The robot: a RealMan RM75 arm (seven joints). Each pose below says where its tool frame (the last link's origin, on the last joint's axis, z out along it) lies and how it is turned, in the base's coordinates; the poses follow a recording.
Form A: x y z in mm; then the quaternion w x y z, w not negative.
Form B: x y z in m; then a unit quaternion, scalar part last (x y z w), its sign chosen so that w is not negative. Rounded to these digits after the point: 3 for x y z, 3 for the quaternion.
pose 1, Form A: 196, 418, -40, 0.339, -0.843, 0.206, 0.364
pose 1, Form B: 0.196, 0.418, -0.040, -0.843, 0.206, 0.364, 0.339
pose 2, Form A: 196, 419, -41, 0.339, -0.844, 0.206, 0.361
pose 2, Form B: 0.196, 0.419, -0.041, -0.844, 0.206, 0.361, 0.339
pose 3, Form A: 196, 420, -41, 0.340, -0.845, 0.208, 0.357
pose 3, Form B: 0.196, 0.420, -0.041, -0.845, 0.208, 0.357, 0.340
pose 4, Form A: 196, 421, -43, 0.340, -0.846, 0.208, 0.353
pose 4, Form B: 0.196, 0.421, -0.043, -0.846, 0.208, 0.353, 0.340
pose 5, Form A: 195, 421, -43, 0.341, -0.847, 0.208, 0.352
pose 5, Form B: 0.195, 0.421, -0.043, -0.847, 0.208, 0.352, 0.341
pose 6, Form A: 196, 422, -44, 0.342, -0.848, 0.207, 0.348
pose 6, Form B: 0.196, 0.422, -0.044, -0.848, 0.207, 0.348, 0.342
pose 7, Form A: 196, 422, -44, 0.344, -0.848, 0.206, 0.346
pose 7, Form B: 0.196, 0.422, -0.044, -0.848, 0.206, 0.346, 0.344
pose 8, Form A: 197, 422, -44, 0.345, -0.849, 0.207, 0.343
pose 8, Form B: 0.197, 0.422, -0.044, -0.849, 0.207, 0.343, 0.345
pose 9, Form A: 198, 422, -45, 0.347, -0.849, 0.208, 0.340
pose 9, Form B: 0.198, 0.422, -0.045, -0.849, 0.208, 0.340, 0.347
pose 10, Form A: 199, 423, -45, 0.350, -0.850, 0.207, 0.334
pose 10, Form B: 0.199, 0.423, -0.045, -0.850, 0.207, 0.334, 0.350
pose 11, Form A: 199, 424, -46, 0.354, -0.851, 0.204, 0.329
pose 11, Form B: 0.199, 0.424, -0.046, -0.851, 0.204, 0.329, 0.354
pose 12, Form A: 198, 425, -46, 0.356, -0.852, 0.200, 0.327
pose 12, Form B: 0.198, 0.425, -0.046, -0.852, 0.200, 0.327, 0.356
